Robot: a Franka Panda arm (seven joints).
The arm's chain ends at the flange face. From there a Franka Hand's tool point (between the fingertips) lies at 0.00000 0.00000 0.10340 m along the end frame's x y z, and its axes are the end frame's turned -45 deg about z.
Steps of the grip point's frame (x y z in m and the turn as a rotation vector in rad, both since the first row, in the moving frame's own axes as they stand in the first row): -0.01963 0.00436 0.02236 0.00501 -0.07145 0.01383; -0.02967 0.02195 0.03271 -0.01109 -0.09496 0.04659; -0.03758 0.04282 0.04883 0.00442 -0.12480 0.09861; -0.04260 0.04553 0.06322 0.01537 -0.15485 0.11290; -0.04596 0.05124 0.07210 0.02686 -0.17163 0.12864; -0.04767 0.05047 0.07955 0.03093 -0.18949 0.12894; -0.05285 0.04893 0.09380 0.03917 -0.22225 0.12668
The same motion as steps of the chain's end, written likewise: -0.00518 0.01215 0.02263 -0.04698 -0.05407 0.01383; 0.00084 0.02890 0.03318 -0.07499 -0.05931 0.04659; 0.01355 0.04855 0.04963 -0.08512 -0.09137 0.09861; 0.01501 0.05288 0.06447 -0.09863 -0.12036 0.11290; 0.01881 0.05916 0.07365 -0.10237 -0.14035 0.12864; 0.01870 0.05894 0.08145 -0.11212 -0.15586 0.12894; 0.01697 0.05994 0.09642 -0.12946 -0.18485 0.12668
